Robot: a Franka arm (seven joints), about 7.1 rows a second.
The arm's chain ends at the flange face. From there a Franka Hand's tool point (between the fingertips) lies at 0.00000 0.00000 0.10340 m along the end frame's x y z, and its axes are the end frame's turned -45 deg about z.
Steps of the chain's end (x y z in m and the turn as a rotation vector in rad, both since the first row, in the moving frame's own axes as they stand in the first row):
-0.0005, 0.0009, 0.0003, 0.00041, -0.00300, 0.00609
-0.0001, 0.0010, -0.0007, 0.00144, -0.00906, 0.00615
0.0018, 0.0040, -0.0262, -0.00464, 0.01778, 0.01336
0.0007, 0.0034, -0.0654, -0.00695, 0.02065, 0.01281
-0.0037, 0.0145, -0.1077, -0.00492, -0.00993, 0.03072
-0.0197, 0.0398, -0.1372, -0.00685, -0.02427, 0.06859
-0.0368, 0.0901, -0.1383, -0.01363, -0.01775, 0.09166
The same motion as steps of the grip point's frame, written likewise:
-0.0012, 0.0000, 0.0003, 0.00241, -0.00183, 0.00609
-0.0013, -0.0001, -0.0007, 0.00742, -0.00539, 0.00615
-0.0006, 0.0057, -0.0262, -0.01585, 0.00929, 0.01336
-0.0009, 0.0049, -0.0654, -0.01952, 0.00969, 0.01281
-0.0139, 0.0073, -0.1077, 0.00354, -0.01050, 0.03072
-0.0443, 0.0129, -0.1372, 0.01232, -0.02201, 0.06859
-0.0920, 0.0373, -0.1383, 0.00291, -0.02219, 0.09166

